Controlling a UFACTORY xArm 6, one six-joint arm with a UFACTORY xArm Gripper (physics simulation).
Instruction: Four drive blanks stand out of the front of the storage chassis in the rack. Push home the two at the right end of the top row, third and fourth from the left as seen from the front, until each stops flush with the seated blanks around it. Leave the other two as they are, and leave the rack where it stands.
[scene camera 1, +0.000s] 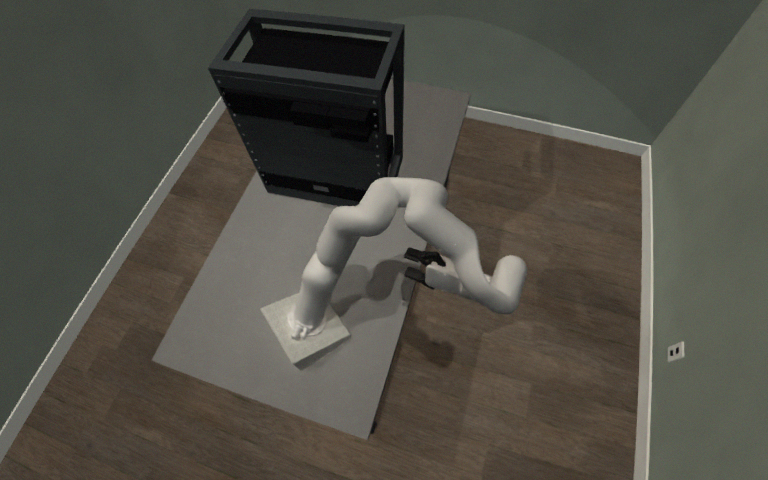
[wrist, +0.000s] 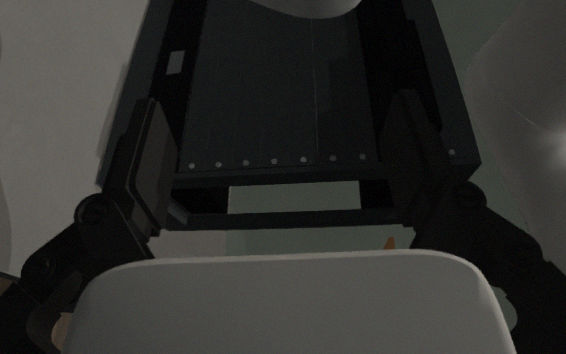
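Seen in the pictures: gripper, fingertip midpoint: (scene camera 1: 406, 262) (wrist: 277, 119); arm's base, origin of the base link: (scene camera 1: 306, 319).
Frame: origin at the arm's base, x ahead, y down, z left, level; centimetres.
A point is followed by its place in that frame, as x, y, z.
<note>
The rack (scene camera 1: 300, 78) {49.5, -54.6, 6.8} (wrist: 280, 219) {74.1, -21.1, -14.9} stands upright at the back of the grey platform. Dark blocks (scene camera 1: 351, 120) {43.8, -47.4, -8.3} stand out at the upper right of its front in the scene view, above a broad dark panel (scene camera 1: 311, 150) {49.0, -25.3, 9.2}. They are too dark to count or to tell apart as drive blanks, and their depth cannot be judged. In the wrist view the rack front lies sideways beyond the fingers, and no blank can be clearly made out. My gripper (scene camera 1: 406, 263) {13.8, -29.4, -29.8} (wrist: 277, 119) {13.8, -29.4, -29.8} is open and empty, in front of the rack and well apart from it, above the platform's right edge.
The arm's pale base block (scene camera 1: 334, 337) {-3.1, 2.0, -10.1} stands on the grey platform (scene camera 1: 226, 283). The arm's own links (scene camera 1: 441, 226) {12.9, -52.5, -37.3} arch between the base and gripper. Wood floor (scene camera 1: 538, 226) lies right of the platform. A wall with an outlet (scene camera 1: 675, 351) is at the far right.
</note>
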